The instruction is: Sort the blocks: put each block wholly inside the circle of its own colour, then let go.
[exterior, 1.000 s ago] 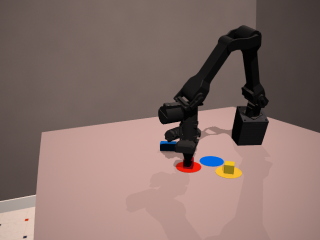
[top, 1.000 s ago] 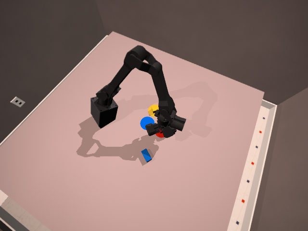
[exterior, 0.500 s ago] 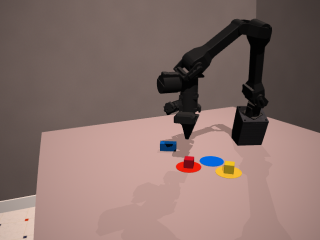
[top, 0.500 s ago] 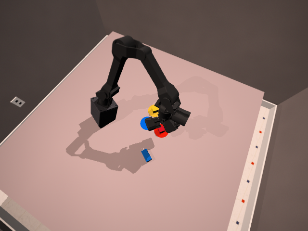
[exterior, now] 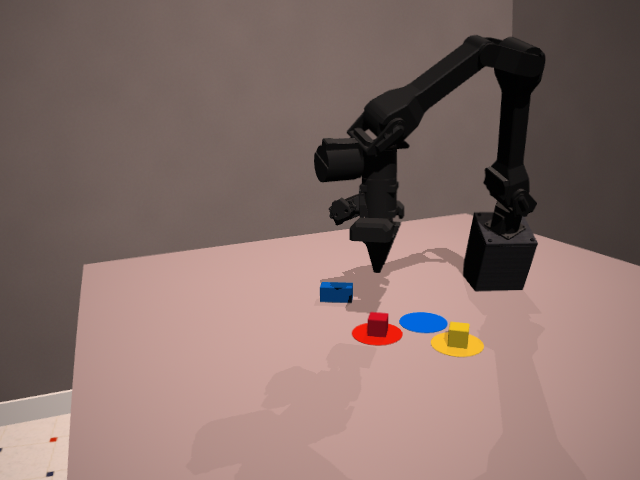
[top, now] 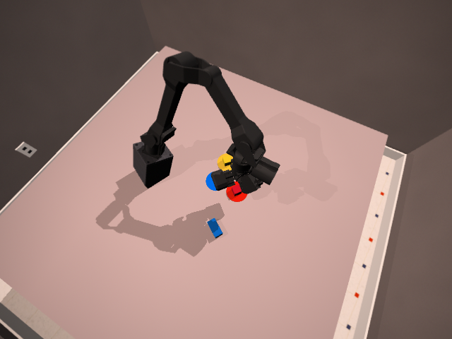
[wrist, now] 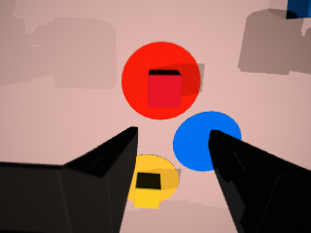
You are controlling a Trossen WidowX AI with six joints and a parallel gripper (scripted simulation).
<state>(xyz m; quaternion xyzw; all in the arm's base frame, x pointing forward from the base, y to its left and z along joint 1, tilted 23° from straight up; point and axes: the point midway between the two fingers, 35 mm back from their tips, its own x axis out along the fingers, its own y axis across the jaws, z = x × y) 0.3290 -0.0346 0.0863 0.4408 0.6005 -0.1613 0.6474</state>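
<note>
Now: the blue block 3 cm behind my hand, 17 cm to the right of it and 14 cm below it. From my hand the other things lie so: blue circle: 10 cm behind, 2 cm to the left, 16 cm below; red block: 14 cm below; red circle: 16 cm below.
</note>
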